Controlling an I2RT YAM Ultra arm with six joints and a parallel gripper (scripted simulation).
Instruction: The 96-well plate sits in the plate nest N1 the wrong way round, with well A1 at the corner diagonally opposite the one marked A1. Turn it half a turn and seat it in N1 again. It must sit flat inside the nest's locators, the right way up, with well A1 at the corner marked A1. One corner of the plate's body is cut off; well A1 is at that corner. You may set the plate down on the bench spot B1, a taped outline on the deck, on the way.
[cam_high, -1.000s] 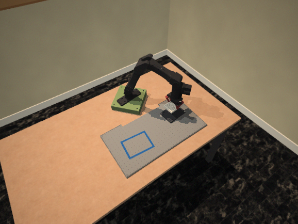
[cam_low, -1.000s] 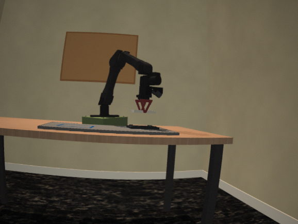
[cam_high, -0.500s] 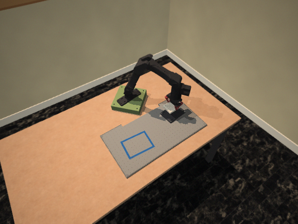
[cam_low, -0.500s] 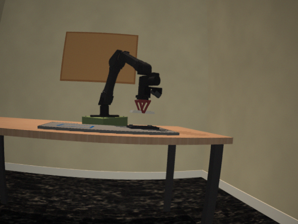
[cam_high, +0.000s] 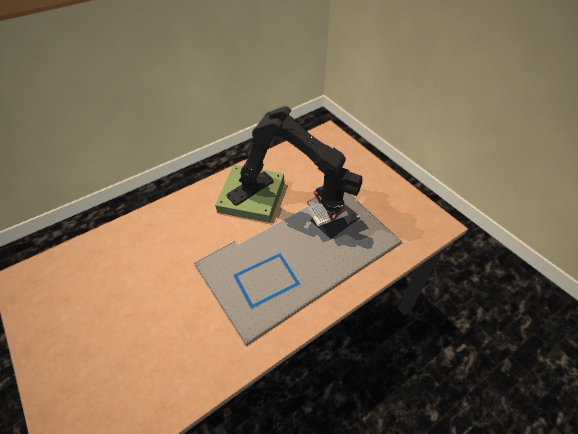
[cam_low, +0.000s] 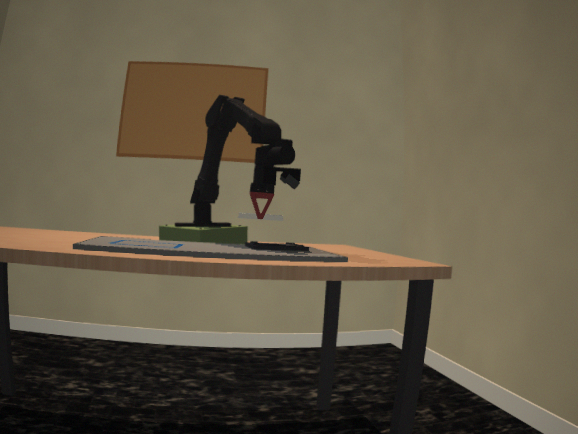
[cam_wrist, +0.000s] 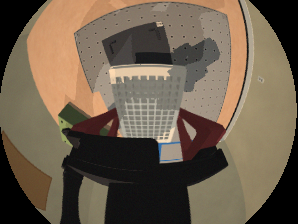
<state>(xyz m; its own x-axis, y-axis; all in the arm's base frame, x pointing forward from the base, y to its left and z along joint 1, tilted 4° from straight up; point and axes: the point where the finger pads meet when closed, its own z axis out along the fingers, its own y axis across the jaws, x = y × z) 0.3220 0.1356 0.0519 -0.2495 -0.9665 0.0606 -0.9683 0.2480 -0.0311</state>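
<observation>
My gripper is now 50 mm to the right of the black plate nest N1 and 90 mm above it. Also, from my hand: white 96-well plate: right at my hand.
</observation>
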